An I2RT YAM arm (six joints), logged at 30 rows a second.
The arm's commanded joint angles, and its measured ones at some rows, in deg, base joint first. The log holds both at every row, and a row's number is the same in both.
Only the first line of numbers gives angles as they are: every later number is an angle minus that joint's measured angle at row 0.
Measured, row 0:
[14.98 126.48 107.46 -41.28 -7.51 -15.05]
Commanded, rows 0 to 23:
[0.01 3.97 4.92 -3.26 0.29 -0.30]
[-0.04 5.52 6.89 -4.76 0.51 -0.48]
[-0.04 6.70 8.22 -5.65 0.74 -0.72]
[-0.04 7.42 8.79 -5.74 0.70 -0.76]
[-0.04 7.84 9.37 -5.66 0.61 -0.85]
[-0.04 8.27 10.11 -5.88 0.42 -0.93]
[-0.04 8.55 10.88 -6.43 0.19 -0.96]
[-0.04 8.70 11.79 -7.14 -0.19 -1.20]
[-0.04 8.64 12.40 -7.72 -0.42 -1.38]
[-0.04 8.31 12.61 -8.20 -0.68 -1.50]
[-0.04 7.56 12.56 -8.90 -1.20 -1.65]
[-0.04 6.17 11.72 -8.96 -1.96 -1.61]
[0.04 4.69 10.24 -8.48 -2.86 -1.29]
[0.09 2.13 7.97 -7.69 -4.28 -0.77]
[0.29 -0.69 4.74 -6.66 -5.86 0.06]
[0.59 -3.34 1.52 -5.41 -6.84 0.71]
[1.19 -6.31 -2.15 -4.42 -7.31 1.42]
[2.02 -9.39 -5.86 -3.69 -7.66 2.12]
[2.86 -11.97 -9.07 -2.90 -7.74 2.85]
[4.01 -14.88 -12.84 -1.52 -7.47 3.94]
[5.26 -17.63 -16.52 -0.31 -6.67 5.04]
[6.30 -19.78 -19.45 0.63 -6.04 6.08]
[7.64 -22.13 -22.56 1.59 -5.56 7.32]
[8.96 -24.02 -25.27 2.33 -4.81 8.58]
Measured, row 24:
[7.28 -20.77 -20.76 -0.78 -5.57 4.09]
